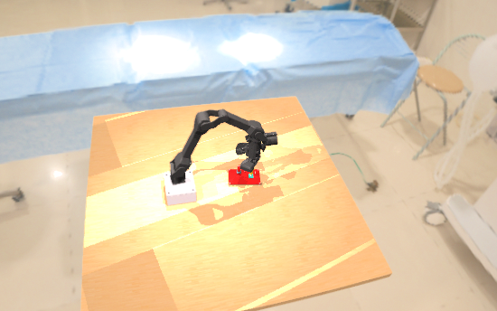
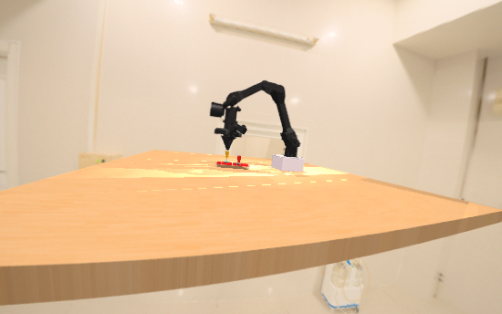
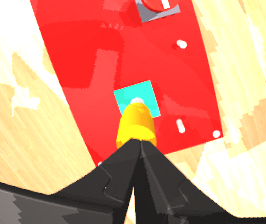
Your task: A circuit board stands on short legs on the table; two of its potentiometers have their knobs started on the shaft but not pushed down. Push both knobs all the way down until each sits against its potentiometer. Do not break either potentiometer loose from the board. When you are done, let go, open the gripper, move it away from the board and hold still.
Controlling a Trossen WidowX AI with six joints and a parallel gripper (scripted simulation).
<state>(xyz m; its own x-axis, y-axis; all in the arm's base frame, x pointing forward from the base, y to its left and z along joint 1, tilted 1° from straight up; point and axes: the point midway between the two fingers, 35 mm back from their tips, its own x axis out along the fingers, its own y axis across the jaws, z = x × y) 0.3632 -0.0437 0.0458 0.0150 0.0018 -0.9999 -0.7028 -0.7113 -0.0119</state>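
My gripper tip is now 20 mm above the yellow knob. From my gripper tip the other things lie so: red knob 50 mm to the left, 50 mm behind, 30 mm below.
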